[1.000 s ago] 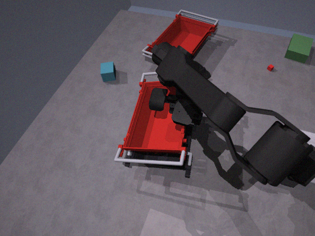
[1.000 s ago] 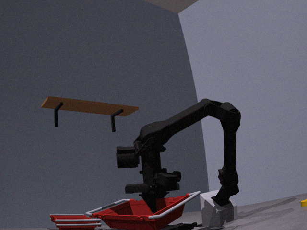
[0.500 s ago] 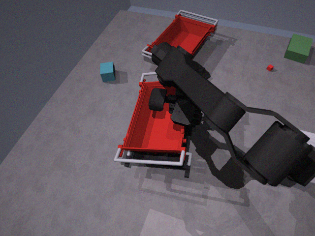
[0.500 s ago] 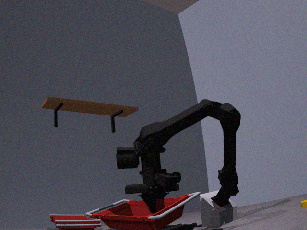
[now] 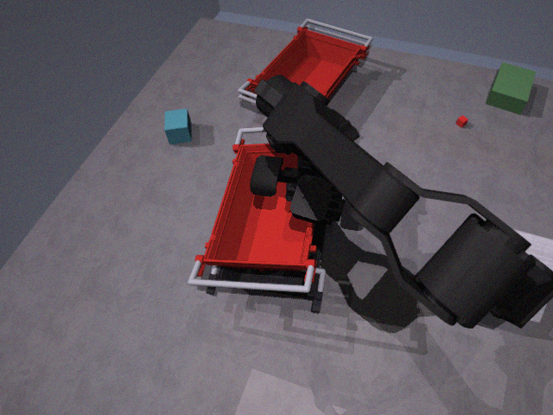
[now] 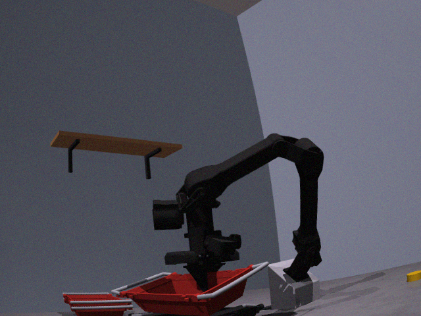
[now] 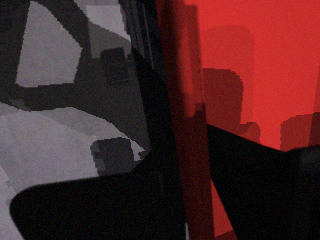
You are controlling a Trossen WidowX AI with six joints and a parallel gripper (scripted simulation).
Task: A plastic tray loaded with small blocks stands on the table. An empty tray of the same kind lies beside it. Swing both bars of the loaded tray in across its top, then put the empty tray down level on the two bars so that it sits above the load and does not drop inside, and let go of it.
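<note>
My gripper tip is 70 mm short of the red tray, 10 mm to the right of it and 20 mm below it. The rest, counted from my gripper tip: teal cube 360 mm ahead, 190 mm to the right, 80 mm below; green cube 340 mm behind, 540 mm to the right, 90 mm below.
</note>
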